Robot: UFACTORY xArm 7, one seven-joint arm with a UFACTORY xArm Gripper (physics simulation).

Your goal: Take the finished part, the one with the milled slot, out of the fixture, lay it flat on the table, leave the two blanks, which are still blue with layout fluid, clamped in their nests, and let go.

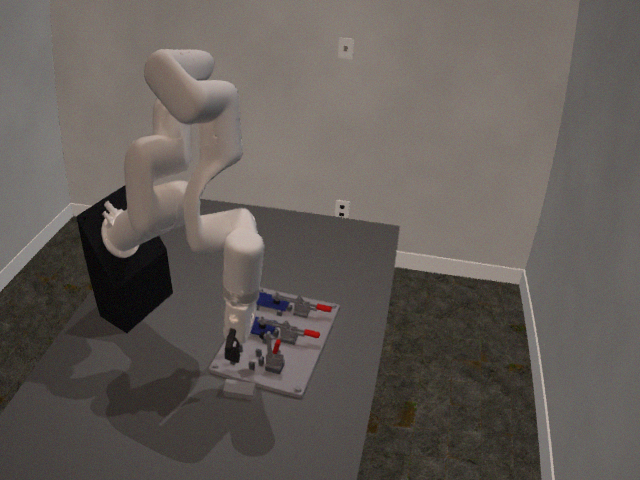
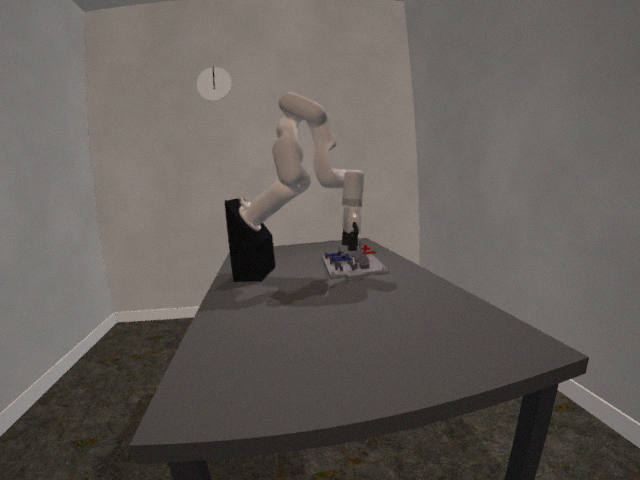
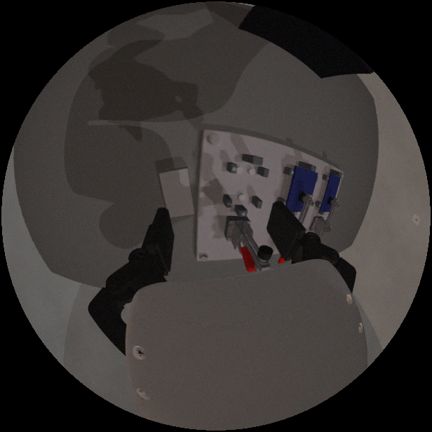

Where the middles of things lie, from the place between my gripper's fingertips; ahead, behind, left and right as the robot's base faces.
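Labels:
Toggle clamp [image 3: 232,231]: my gripper is 70 mm short of it, 30 mm to the right of it and 40 mm above it. Counted from my hand, the fixture plate [image 1: 301,358] is 150 mm to the left, 80 mm ahead and 110 mm below, and the finished part [image 3: 175,184] is 50 mm to the right and 100 mm below.

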